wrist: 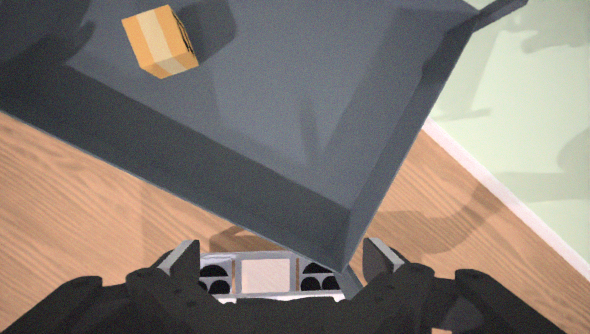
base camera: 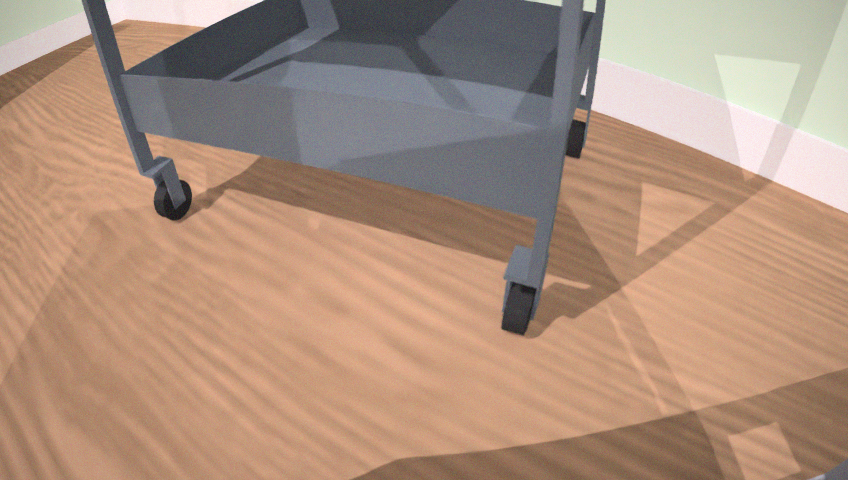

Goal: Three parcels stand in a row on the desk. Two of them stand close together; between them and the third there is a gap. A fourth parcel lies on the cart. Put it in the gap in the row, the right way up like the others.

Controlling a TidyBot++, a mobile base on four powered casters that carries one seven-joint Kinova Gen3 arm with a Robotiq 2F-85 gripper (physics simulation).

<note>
I see my gripper [wrist: 282, 256], an orange parcel [wrist: 160, 42] and a grey cart [base camera: 479, 108].
The grey cart also shows in the wrist view [wrist: 293, 127]. The base camera view does not show the orange parcel: it is out of frame.
</note>
